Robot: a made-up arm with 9 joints.
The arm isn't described. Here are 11 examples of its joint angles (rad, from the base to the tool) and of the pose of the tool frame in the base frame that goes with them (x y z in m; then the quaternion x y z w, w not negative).
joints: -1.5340 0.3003 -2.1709 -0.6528 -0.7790 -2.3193 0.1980 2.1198 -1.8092
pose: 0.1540 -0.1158 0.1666 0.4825 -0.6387 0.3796 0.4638
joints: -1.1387 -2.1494 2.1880 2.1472 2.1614 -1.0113 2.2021 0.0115 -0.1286
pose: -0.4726 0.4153 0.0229 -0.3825 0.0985 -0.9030 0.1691
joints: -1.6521 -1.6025 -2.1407 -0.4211 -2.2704 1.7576 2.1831 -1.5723 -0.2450
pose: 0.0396 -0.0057 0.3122 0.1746 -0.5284 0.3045 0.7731
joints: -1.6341 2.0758 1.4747 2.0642 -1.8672 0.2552 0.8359 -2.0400 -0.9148
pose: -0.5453 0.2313 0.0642 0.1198 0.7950 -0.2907 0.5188
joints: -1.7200 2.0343 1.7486 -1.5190 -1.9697 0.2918 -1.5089 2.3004 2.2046
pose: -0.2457 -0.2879 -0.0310 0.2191 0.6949 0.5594 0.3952
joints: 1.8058 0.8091 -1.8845 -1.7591 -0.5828 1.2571 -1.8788 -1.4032 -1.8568
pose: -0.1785 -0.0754 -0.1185 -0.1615 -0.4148 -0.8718 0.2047
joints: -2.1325 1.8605 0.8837 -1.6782 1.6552 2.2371 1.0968 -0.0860 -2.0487
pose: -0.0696 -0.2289 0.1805 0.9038 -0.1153 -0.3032 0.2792
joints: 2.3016 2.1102 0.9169 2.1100 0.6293 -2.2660 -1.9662 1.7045 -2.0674
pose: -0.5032 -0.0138 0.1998 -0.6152 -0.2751 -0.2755 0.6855
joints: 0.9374 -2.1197 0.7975 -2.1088 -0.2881 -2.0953 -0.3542 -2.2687 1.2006
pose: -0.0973 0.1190 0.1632 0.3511 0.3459 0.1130 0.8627
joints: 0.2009 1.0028 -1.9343 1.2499 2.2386 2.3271 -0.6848 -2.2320 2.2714
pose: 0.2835 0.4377 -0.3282 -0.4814 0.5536 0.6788 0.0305
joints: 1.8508 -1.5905 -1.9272 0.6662 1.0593 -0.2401 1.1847 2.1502 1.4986
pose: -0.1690 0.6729 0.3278 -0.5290 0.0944 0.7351 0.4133
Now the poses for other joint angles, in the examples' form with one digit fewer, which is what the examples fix.
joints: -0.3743 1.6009 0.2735 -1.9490 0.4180 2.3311 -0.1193 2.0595 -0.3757
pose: -0.026 0.149 -0.147 0.332 0.405 0.841 0.133
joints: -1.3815 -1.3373 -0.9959 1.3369 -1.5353 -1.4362 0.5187 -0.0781 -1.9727
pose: 0.052 -0.495 0.081 0.190 -0.719 0.298 0.599
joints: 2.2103 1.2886 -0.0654 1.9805 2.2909 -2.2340 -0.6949 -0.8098 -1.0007
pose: -0.189 0.580 0.058 0.929 0.272 0.159 0.192
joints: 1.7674 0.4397 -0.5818 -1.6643 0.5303 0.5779 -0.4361 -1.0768 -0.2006
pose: 0.073 -0.164 0.149 0.621 0.005 -0.542 0.566
